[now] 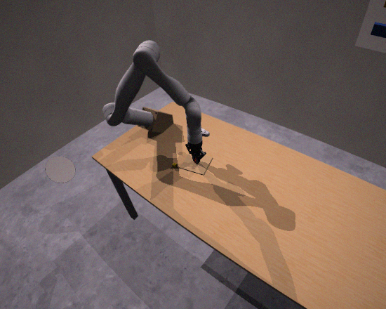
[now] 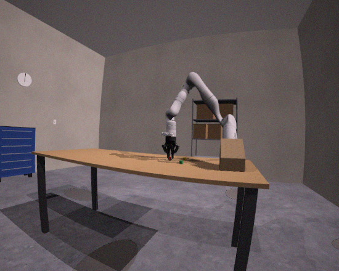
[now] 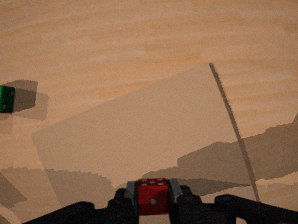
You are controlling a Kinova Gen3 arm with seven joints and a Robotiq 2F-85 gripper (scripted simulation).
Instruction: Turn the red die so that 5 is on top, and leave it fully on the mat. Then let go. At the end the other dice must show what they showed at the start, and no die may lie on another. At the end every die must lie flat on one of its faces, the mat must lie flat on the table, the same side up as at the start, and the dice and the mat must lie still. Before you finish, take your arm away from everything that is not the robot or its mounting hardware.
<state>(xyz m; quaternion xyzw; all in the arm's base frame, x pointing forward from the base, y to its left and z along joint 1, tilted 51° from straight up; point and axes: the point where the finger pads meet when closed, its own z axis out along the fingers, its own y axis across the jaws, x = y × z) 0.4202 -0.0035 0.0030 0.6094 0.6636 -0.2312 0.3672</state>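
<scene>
Right now the red die is 10 mm below my hand. Round my hand: tan mat (30 mm below); then yellow die (100 mm to the right, 70 mm behind, 20 mm below); then green die (110 mm behind, 70 mm to the left, 20 mm below).
</scene>
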